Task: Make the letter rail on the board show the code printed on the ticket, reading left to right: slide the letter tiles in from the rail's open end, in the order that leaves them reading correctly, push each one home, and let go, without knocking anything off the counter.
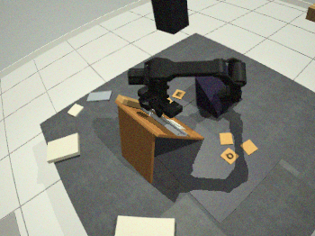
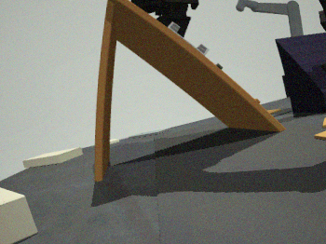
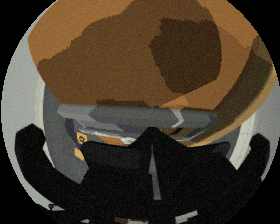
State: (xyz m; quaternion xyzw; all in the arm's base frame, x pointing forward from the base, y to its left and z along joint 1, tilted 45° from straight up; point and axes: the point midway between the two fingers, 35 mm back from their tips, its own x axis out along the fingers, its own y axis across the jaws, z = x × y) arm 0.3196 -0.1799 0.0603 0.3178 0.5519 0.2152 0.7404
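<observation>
My gripper tip is 80 mm above the white ticket, 60 mm past it and 20 mm to the right of it. Also, from my gripper tip: cream block: 370 mm ahead, 360 mm to the right, 160 mm below; small cream card: 560 mm to the right, 190 mm ahead, 170 mm below; grey card: 530 mm to the right, 170 mm below, 20 mm ahead.
</observation>
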